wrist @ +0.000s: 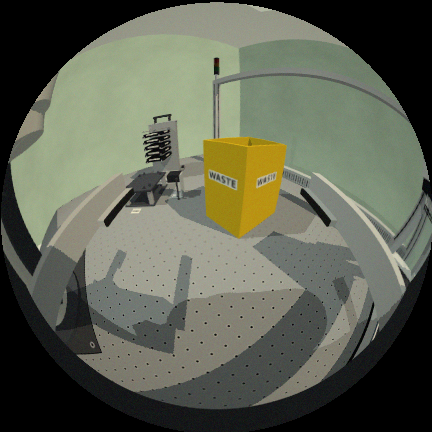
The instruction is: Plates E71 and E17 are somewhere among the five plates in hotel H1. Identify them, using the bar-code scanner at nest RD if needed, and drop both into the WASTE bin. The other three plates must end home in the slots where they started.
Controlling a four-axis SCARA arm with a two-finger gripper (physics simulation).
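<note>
My gripper is open and empty, with one finger at each side of the wrist view. The tall yellow WASTE bin stands upright ahead, right of the middle, beyond the fingertips. Its inside is hidden. A light upright rack with several black shelf brackets and a top handle stands further back on the left; whether it is hotel H1 cannot be told, and no plate can be made out on it. A small black device on a thin stand is in front of it; whether it is the scanner at RD cannot be told.
A low dark platform on legs stands left of the bin, with a small white label on the perforated deck before it. A signal light tops a post behind the bin. A dark panel is at lower left.
</note>
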